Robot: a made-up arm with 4 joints. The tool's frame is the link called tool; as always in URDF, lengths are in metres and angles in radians. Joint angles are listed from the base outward.
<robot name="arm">
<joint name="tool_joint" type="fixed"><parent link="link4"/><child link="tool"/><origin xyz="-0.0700 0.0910 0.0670"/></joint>
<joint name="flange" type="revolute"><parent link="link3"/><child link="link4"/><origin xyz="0.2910 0.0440 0.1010"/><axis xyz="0 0 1"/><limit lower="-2.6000" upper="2.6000"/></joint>
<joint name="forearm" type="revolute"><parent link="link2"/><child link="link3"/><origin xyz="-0.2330 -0.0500 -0.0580"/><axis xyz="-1 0 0"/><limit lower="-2.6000" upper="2.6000"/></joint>
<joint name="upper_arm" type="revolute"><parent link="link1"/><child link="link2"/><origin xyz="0.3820 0.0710 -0.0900"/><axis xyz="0 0 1"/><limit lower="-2.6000" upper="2.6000"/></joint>
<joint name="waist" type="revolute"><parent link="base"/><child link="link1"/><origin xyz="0.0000 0.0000 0.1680"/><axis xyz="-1 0 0"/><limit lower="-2.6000" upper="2.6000"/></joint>
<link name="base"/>
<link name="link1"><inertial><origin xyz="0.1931 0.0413 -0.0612"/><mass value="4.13"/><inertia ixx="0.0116" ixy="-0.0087" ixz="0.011" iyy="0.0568" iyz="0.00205" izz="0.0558"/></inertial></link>
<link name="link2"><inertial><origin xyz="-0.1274 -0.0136 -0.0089"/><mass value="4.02"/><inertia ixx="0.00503" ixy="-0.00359" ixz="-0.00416" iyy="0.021" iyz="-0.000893" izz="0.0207"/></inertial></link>
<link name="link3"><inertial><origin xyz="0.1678 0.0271 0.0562"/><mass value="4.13"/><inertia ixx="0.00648" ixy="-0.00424" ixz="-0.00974" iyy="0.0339" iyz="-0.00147" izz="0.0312"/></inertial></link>
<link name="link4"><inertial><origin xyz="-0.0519 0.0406 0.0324"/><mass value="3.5"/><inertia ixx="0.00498" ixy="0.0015" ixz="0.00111" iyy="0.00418" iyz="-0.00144" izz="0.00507"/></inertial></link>
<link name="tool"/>
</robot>
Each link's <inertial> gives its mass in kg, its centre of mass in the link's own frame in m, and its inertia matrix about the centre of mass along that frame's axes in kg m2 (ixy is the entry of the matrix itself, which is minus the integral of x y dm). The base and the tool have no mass. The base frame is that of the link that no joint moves.
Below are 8 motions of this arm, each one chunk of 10 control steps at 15 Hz.
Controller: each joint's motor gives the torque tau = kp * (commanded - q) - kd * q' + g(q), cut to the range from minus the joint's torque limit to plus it. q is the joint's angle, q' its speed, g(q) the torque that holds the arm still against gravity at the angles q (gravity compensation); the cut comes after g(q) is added. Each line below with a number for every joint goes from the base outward.
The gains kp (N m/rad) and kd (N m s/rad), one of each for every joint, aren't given. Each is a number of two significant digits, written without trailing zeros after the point. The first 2 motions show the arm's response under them.
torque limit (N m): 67 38 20 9
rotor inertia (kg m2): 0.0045 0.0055 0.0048 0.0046
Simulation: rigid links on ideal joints. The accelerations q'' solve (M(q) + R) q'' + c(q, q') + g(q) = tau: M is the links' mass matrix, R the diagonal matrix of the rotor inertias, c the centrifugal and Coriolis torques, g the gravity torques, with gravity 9.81 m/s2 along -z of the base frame. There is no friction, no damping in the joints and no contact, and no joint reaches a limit. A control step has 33 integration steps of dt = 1/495 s. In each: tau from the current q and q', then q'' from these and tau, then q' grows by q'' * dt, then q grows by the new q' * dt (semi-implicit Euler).
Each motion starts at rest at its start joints. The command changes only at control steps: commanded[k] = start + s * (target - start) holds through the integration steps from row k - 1 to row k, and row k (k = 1, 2, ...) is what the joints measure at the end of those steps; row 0 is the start. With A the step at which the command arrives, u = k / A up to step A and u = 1 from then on. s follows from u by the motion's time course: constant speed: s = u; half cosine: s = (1 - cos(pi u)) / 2; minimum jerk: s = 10 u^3 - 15 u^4 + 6 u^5; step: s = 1 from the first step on.
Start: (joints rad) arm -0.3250 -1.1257 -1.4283 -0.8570
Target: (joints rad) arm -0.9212 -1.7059 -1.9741 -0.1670
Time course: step
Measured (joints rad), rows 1 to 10:
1: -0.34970 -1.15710 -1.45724 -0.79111
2: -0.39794 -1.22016 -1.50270 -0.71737
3: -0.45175 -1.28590 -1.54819 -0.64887
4: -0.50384 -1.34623 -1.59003 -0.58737
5: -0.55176 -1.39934 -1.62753 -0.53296
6: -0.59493 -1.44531 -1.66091 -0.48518
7: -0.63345 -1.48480 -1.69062 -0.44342
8: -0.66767 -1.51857 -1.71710 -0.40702
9: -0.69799 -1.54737 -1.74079 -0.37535
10: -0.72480 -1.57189 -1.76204 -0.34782
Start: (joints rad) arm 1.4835 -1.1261 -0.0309 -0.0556
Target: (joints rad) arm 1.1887 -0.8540 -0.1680 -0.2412
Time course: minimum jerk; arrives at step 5
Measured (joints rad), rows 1 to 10:
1: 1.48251 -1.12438 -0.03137 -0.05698
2: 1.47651 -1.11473 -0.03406 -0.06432
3: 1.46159 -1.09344 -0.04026 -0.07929
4: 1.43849 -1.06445 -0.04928 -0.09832
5: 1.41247 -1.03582 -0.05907 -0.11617
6: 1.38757 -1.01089 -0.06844 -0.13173
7: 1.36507 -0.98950 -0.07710 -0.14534
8: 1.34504 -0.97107 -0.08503 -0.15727
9: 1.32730 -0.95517 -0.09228 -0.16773
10: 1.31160 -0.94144 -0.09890 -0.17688
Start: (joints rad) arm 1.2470 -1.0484 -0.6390 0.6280
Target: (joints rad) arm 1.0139 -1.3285 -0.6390 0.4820
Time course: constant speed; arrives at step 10
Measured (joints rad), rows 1 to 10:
1: 1.24604 -1.05076 -0.63930 0.62647
2: 1.24305 -1.05647 -0.63963 0.62334
3: 1.23784 -1.06530 -0.63992 0.61877
4: 1.23057 -1.07686 -0.64016 0.61291
5: 1.22145 -1.09079 -0.64035 0.60594
6: 1.21068 -1.10676 -0.64051 0.59799
7: 1.19845 -1.12446 -0.64063 0.58920
8: 1.18494 -1.14366 -0.64072 0.57966
9: 1.17030 -1.16414 -0.64080 0.56949
10: 1.15466 -1.18572 -0.64086 0.55875

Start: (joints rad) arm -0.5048 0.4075 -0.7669 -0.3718
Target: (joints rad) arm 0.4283 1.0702 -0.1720 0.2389
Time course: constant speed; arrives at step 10
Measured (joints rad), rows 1 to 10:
1: -0.49812 0.41269 -0.76318 -0.36380
2: -0.48232 0.42597 -0.75473 -0.34906
3: -0.45801 0.44680 -0.74177 -0.32866
4: -0.42607 0.47422 -0.72467 -0.30337
5: -0.38734 0.50732 -0.70376 -0.27382
6: -0.34260 0.54528 -0.67936 -0.24054
7: -0.29253 0.58742 -0.65179 -0.20399
8: -0.23773 0.63313 -0.62132 -0.16458
9: -0.17874 0.68188 -0.58820 -0.12264
10: -0.11604 0.73323 -0.55267 -0.07848

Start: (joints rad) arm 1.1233 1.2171 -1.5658 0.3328
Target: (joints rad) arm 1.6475 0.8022 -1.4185 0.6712
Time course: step
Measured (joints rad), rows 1 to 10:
1: 1.15459 1.19310 -1.55313 0.37015
2: 1.20431 1.14637 -1.54337 0.40832
3: 1.25348 1.09815 -1.53507 0.44287
4: 1.29818 1.05466 -1.52712 0.47298
5: 1.33790 1.01700 -1.51934 0.49895
6: 1.37302 0.98483 -1.51180 0.52132
7: 1.40404 0.95746 -1.50460 0.54064
8: 1.43146 0.93421 -1.49779 0.55735
9: 1.45571 0.91447 -1.49140 0.57184
10: 1.47719 0.89769 -1.48544 0.58442

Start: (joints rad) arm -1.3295 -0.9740 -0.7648 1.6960
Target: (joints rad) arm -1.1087 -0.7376 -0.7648 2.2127
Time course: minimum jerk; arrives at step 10
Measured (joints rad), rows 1 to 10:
1: -1.32943 -0.97388 -0.76477 1.69646
2: -1.32885 -0.97297 -0.76463 1.69959
3: -1.32687 -0.96997 -0.76435 1.70849
4: -1.32241 -0.96346 -0.76400 1.72573
5: -1.31468 -0.95257 -0.76372 1.75238
6: -1.30339 -0.93723 -0.76368 1.78767
7: -1.28897 -0.91827 -0.76393 1.82908
8: -1.27245 -0.89723 -0.76444 1.87290
9: -1.25521 -0.87597 -0.76506 1.91527
10: -1.23857 -0.85614 -0.76563 1.95350

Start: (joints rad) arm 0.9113 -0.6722 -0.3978 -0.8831
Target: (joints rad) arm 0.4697 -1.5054 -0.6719 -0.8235
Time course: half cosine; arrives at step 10
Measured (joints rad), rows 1 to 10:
1: 0.91094 -0.67405 -0.39802 -0.88287
2: 0.90892 -0.68187 -0.39917 -0.88204
3: 0.90340 -0.69957 -0.40220 -0.88044
4: 0.89291 -0.72963 -0.40787 -0.87802
5: 0.87667 -0.77275 -0.41660 -0.87489
6: 0.85466 -0.82787 -0.42844 -0.87122
7: 0.82761 -0.89229 -0.44302 -0.86723
8: 0.79685 -0.96198 -0.45965 -0.86313
9: 0.76421 -1.03209 -0.47732 -0.85913
10: 0.73182 -1.09742 -0.49485 -0.85543

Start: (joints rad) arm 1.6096 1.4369 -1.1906 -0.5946
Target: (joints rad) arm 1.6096 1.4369 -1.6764 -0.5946
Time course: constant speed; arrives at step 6
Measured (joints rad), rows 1 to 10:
1: 1.60926 1.43701 -1.19532 -0.59490
2: 1.60885 1.43718 -1.20650 -0.59519
3: 1.60848 1.43733 -1.22376 -0.59543
4: 1.60815 1.43744 -1.24659 -0.59563
5: 1.60786 1.43751 -1.27452 -0.59579
6: 1.60760 1.43755 -1.30709 -0.59591
7: 1.60777 1.43748 -1.33917 -0.59571
8: 1.60809 1.43734 -1.36866 -0.59548
9: 1.60840 1.43719 -1.39560 -0.59527
10: 1.60869 1.43707 -1.42019 -0.59509

